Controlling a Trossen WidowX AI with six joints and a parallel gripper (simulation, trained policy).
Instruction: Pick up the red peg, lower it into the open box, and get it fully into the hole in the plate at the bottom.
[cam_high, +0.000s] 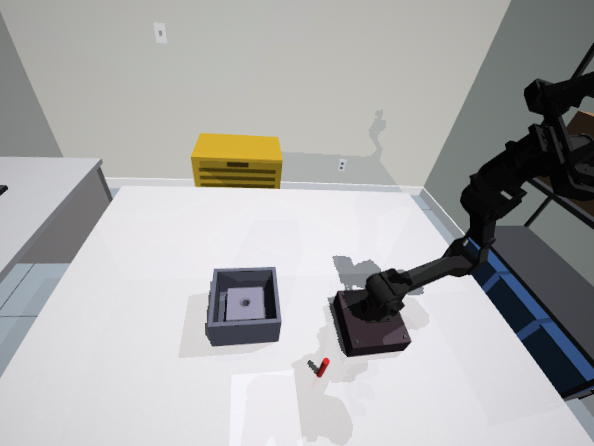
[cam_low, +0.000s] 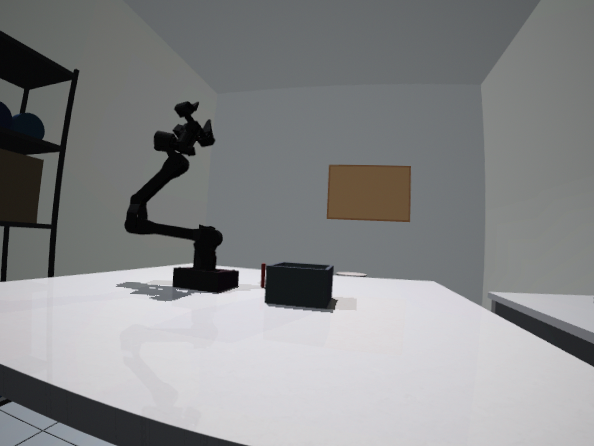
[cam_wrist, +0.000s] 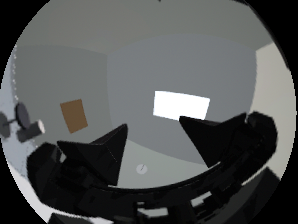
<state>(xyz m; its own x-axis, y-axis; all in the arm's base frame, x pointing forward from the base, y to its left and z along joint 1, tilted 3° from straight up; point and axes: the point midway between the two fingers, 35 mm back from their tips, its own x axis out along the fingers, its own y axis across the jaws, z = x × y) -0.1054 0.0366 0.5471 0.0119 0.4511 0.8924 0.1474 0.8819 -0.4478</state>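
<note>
Now: gripper tip 260 mm short of the red peg, 40 mm to the right of it and 590 mm above it. Round my gripper tip: plate 440 mm ahead, 120 mm to the right, 590 mm below; then grey box 440 mm ahead, 120 mm to the right, 600 mm below.
</note>
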